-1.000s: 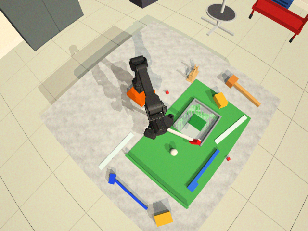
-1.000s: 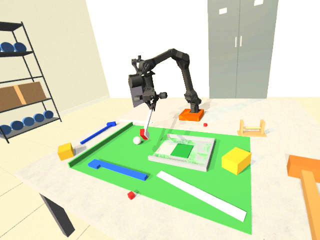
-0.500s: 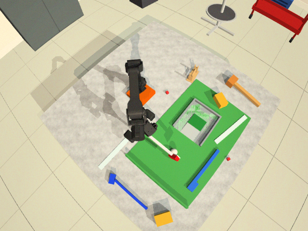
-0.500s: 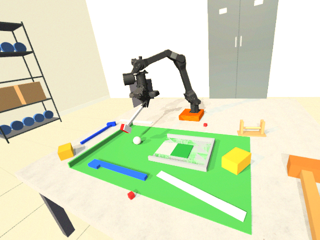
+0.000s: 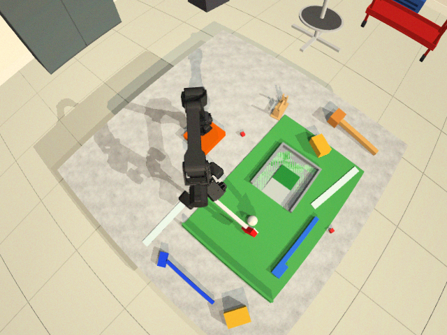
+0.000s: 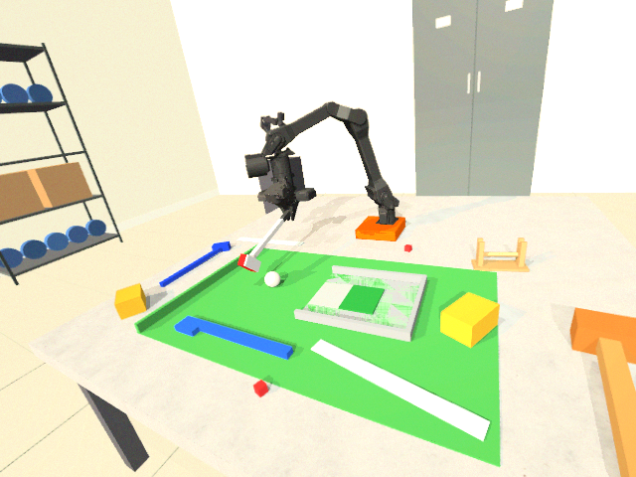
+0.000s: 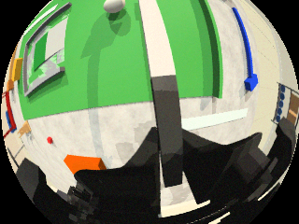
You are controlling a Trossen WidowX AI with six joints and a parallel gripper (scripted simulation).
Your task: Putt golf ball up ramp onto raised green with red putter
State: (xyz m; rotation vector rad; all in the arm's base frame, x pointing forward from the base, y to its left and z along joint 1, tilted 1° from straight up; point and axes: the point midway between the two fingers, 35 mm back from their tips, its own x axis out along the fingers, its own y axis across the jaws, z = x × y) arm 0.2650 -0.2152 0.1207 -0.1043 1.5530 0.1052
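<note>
Right now my gripper tip is 12 cm short of the red putter and 2 cm to the right of it. From my gripper tip the other things lie so: blue putter: 28 cm to the right, 18 cm ahead, 10 cm below; then white golf ball: 20 cm ahead, 9 cm below, 8 cm to the left; then green mat: 24 cm to the left, 21 cm ahead, 11 cm below.
</note>
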